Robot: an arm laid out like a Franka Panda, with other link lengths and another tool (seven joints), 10 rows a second.
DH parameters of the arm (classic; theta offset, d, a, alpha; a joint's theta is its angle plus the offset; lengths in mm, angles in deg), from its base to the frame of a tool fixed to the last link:
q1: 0 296.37 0 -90
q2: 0 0 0 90
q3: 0 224.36 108.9 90
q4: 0 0 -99 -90
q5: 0 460.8 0 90
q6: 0 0 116.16 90
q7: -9.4 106.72 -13.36 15
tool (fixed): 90 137.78 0 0
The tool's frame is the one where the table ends.
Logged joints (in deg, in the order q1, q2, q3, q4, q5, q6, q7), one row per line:
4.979, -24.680, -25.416, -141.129, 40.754, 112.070, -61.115
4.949, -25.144, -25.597, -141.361, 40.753, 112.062, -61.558
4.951, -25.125, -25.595, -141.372, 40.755, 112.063, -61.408
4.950, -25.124, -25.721, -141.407, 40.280, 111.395, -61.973
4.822, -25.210, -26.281, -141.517, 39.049, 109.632, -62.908
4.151, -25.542, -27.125, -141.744, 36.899, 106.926, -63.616
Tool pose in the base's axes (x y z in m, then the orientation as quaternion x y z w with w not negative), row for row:
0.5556, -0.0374, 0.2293, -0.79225, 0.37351, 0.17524, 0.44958
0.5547, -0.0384, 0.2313, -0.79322, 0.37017, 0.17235, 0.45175
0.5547, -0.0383, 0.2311, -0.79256, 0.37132, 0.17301, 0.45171
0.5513, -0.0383, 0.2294, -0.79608, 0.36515, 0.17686, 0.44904
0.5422, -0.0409, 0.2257, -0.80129, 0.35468, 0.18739, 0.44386
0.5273, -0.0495, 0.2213, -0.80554, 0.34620, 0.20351, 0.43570
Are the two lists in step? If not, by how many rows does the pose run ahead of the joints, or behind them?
They are in step.
